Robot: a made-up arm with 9 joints. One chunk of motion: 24 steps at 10 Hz.
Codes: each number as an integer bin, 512 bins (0 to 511) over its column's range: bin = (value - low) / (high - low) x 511, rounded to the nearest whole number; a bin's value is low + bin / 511 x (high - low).
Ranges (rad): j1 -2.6..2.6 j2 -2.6..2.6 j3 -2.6..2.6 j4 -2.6..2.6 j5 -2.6..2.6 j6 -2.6..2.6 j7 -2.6..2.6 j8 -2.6..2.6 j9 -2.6..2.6
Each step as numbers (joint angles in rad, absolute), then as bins.
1 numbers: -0.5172 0.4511 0.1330 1.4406 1.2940 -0.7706 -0.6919 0.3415 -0.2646
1 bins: 205 300 269 397 383 180 188 289 229
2 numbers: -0.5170 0.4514 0.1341 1.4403 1.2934 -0.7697 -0.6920 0.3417 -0.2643
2 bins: 205 300 269 397 383 180 187 289 230
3 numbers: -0.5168 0.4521 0.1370 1.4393 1.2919 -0.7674 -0.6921 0.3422 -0.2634
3 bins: 205 300 269 397 382 180 187 289 230
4 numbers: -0.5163 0.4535 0.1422 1.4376 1.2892 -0.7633 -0.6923 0.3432 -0.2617
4 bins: 205 300 269 397 382 180 187 289 230
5 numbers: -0.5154 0.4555 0.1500 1.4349 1.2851 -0.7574 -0.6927 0.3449 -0.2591
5 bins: 205 300 270 397 382 181 187 289 230
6 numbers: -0.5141 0.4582 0.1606 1.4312 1.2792 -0.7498 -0.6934 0.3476 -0.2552
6 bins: 205 301 271 396 381 182 187 290 230
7 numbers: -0.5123 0.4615 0.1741 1.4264 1.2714 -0.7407 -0.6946 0.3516 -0.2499
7 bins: 205 301 273 396 380 183 187 290 231
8 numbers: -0.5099 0.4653 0.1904 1.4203 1.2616 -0.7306 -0.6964 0.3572 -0.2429
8 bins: 205 301 274 395 379 184 187 291 232
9 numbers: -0.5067 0.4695 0.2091 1.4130 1.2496 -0.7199 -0.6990 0.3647 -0.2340
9 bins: 206 302 276 394 378 185 187 291 233
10 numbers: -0.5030 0.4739 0.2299 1.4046 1.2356 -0.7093 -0.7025 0.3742 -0.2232
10 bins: 206 302 278 394 377 186 186 292 234
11 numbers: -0.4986 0.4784 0.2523 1.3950 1.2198 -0.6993 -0.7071 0.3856 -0.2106
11 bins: 207 303 280 393 375 187 186 293 235
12 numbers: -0.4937 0.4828 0.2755 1.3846 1.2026 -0.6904 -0.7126 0.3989 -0.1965
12 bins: 207 303 283 392 374 188 185 295 236
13 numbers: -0.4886 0.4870 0.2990 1.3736 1.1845 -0.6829 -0.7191 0.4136 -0.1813
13 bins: 207 303 285 390 372 188 185 296 238
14 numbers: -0.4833 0.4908 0.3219 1.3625 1.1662 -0.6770 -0.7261 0.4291 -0.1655
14 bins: 208 304 287 389 370 189 184 298 239
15 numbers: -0.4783 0.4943 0.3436 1.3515 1.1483 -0.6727 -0.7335 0.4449 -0.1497
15 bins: 208 304 289 388 368 189 183 299 241
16 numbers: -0.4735 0.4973 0.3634 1.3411 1.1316 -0.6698 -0.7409 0.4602 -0.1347
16 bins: 209 304 291 387 367 190 183 301 242
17 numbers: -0.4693 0.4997 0.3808 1.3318 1.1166 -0.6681 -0.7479 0.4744 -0.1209
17 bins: 209 305 293 386 365 190 182 302 244
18 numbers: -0.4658 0.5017 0.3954 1.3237 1.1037 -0.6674 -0.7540 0.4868 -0.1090
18 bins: 210 305 294 386 364 190 181 303 245
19 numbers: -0.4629 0.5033 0.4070 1.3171 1.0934 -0.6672 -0.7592 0.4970 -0.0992
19 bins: 210 305 295 385 363 190 181 304 246
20 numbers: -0.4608 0.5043 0.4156 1.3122 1.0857 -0.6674 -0.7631 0.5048 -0.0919
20 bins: 210 305 296 384 362 190 181 305 246
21 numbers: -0.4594 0.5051 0.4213 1.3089 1.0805 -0.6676 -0.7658 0.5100 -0.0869
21 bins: 210 305 297 384 362 190 180 306 247
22 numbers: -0.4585 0.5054 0.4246 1.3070 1.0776 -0.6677 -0.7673 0.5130 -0.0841
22 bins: 210 305 297 384 361 190 180 306 247
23 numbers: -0.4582 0.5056 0.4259 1.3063 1.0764 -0.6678 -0.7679 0.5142 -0.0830
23 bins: 210 305 297 384 361 190 180 306 247
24 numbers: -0.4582 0.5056 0.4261 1.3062 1.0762 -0.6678 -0.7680 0.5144 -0.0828
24 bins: 210 305 297 384 361 190 180 306 247
